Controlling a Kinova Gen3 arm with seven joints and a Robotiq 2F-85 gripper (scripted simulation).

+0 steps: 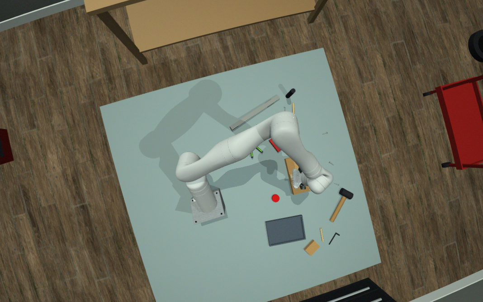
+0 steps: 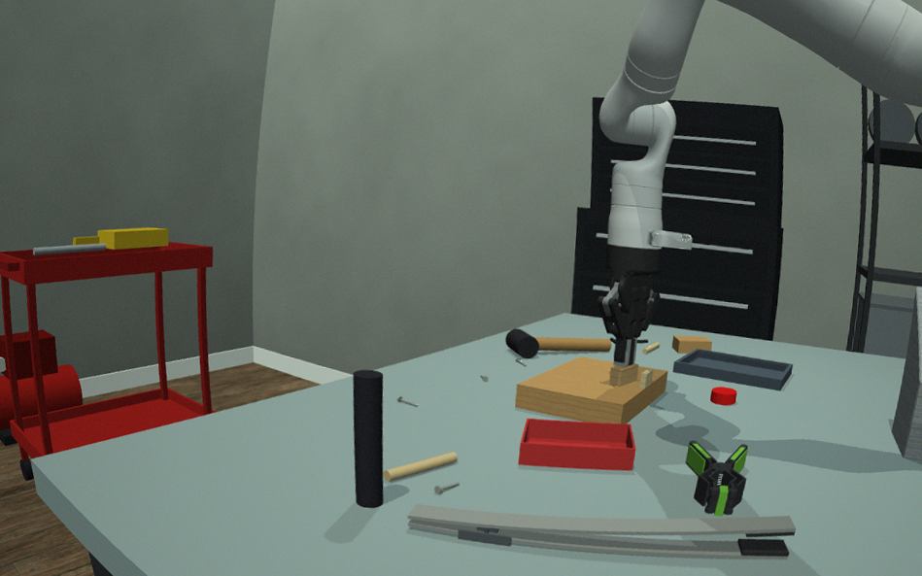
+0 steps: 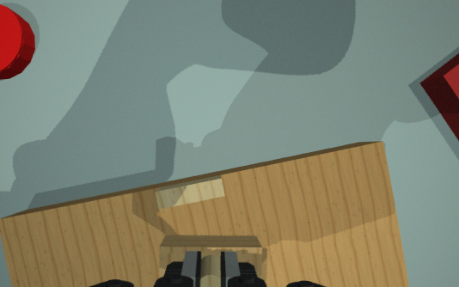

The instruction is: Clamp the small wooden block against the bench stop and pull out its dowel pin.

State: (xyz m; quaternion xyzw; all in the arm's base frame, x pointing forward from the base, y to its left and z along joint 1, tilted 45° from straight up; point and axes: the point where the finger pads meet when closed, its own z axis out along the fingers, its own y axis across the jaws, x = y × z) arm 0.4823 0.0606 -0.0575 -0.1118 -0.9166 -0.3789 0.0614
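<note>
The wooden bench board lies 50 mm below my hand and 30 mm ahead of it. Also, from my hand: dowel pin: 20 mm below; then red puck: 140 mm behind, 90 mm to the right, 60 mm below; then small wooden block: 30 mm below.
</note>
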